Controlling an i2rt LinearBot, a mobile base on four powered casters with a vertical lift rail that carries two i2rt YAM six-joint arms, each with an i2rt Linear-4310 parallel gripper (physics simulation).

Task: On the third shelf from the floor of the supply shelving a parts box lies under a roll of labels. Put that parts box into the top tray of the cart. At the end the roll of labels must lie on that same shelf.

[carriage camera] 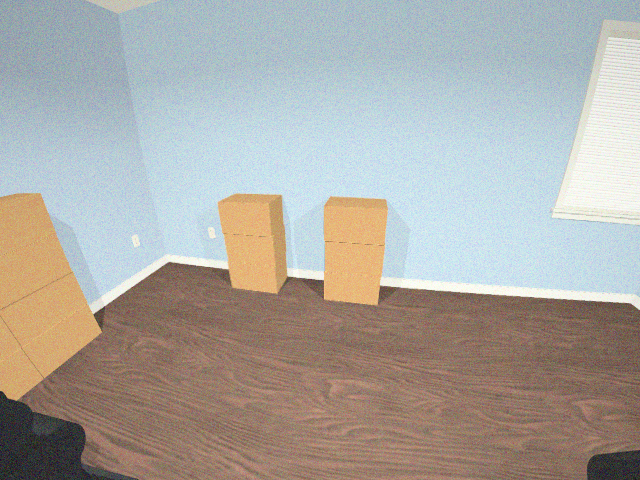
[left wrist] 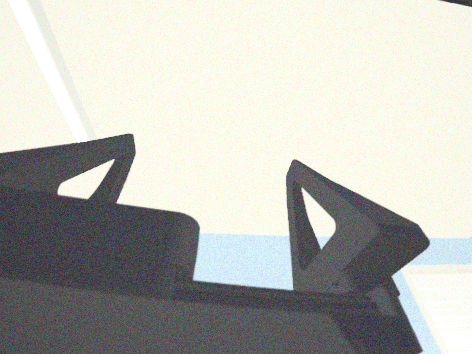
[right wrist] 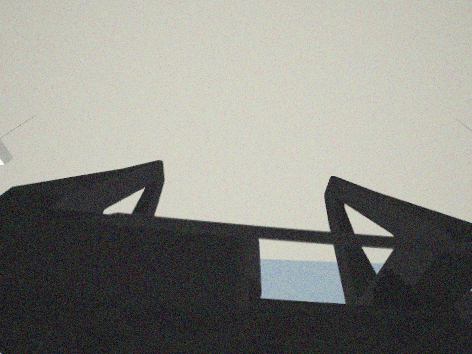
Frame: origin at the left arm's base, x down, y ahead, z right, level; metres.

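Seen in the pictures: left gripper, fingertip midpoint: (left wrist: 214,155); right gripper, fingertip midpoint: (right wrist: 246,178).
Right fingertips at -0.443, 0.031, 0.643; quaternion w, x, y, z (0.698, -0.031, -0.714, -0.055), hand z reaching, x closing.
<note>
A point is followed by its place in that frame, as x, y, z.
The supply shelving, the parts box, the roll of labels and the cart do not show in these views. My left gripper (left wrist: 214,155) @[-0.442, 0.020, 0.008] is open in the left wrist view, its fingers wide apart against the pale ceiling, with no object between them. My right gripper (right wrist: 246,178) @[-0.443, 0.031, 0.643] is open in the right wrist view, also with no object between its fingers and the ceiling behind them. In the carriage camera, dark parts of my arms show at the bottom left and bottom right corners; the fingers do not show there.
Two wooden cabinets (carriage camera: 254,248) @[0.460, 1.729, -0.336] (carriage camera: 354,258) @[0.473, 1.621, 0.470] stand on the brown floor (carriage camera: 341,392) @[0.884, 0.797, 0.380] against the blue wall. A larger wooden cabinet (carriage camera: 36,258) @[0.164, 0.898, -1.451] stands at the left edge. A window with white blinds (carriage camera: 610,134) @[-0.523, 1.673, 2.310] is at the right.
</note>
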